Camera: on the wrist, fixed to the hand. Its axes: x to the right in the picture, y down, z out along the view.
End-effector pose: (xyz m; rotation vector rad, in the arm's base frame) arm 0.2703 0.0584 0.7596 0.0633 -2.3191 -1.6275
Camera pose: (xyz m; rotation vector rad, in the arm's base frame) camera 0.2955 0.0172 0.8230 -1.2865 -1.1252 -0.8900
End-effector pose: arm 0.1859 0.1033 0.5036 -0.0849 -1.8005 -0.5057
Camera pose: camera 0.2590 0.1221 0.5294 -1.4910 -0.9938 0.4048
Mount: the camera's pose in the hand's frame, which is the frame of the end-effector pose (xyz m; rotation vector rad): -0.0012 0.0475 -0.0640 -0.2947 0.1538 1.6167
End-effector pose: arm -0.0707 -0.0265 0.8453 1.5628 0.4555 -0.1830
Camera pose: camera -0.0635 0.0371 0.8929 1.2404 -0.7102 1.1836
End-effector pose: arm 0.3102 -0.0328 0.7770 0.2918 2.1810 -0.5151
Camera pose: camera 0.2844 0.0387 0.8008 1.6887 1.4320 0.7352
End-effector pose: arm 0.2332 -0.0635 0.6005 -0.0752 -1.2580 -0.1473
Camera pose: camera 0.3003 -0.0253 0.5809 -1.2535 -0.7076 1.0378
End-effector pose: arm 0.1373 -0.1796 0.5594 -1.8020 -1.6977 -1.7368
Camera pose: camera 0.1331 -0.2432 0.6072 -1.9497 0.3198 -1.1592
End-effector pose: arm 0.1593 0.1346 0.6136 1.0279 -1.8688 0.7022
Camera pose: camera 0.1454 0.2088 0.6392 -0.9412 -2.2771 1.2122
